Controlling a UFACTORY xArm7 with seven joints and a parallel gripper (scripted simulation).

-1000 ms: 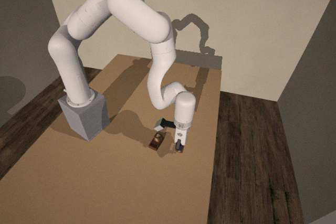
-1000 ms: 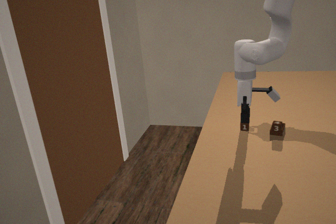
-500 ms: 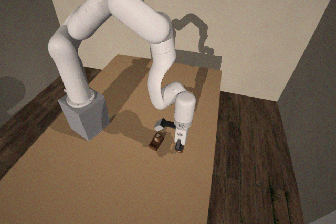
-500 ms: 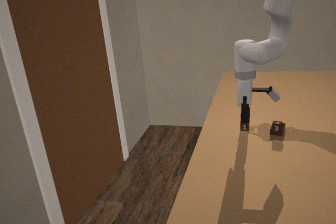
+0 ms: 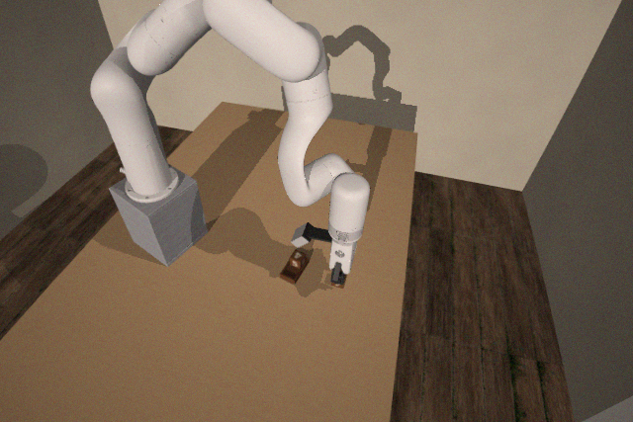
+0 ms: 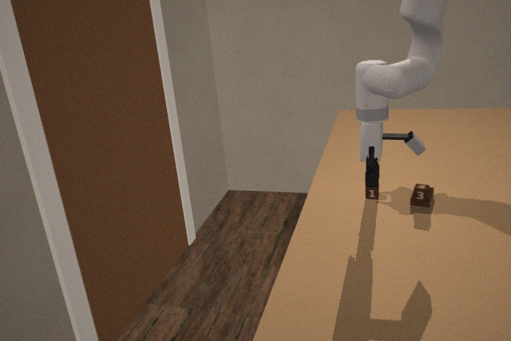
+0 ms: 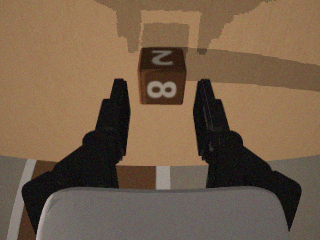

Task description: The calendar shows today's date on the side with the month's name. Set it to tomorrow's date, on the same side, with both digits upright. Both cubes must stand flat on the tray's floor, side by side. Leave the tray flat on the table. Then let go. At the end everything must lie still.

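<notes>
My gripper is now 40 mm above the digit cube. From my hand the other things lie so: brown calendar tray (120 mm behind, 50 mm below, 10 mm to the right).
</notes>
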